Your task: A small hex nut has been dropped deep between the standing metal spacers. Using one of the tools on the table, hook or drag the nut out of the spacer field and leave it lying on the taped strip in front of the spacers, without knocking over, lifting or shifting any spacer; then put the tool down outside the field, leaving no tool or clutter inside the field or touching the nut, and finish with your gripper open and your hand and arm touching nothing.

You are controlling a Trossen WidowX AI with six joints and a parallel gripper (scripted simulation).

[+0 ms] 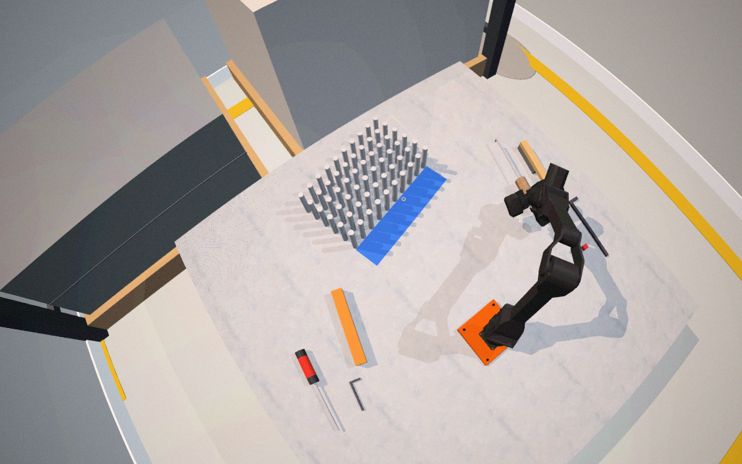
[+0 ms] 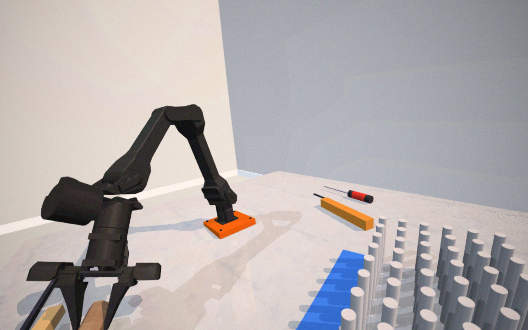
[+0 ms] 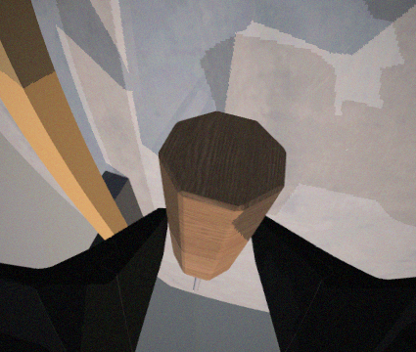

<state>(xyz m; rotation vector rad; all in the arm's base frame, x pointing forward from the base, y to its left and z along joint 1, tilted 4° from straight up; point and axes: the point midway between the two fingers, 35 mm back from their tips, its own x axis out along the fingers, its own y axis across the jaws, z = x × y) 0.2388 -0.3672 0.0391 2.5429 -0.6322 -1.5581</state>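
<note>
My gripper tip is 100 mm short of the wood-handled hook tool, 30 mm to the left of it and 10 mm above it. The rest, counted from my gripper tip: blue taped strip 340 mm to the left, 200 mm ahead, 50 mm below; then orange bar 680 mm to the left, 30 mm below, 20 mm ahead; then red cube 260 mm behind, 40 mm to the right, 40 mm below.
</note>
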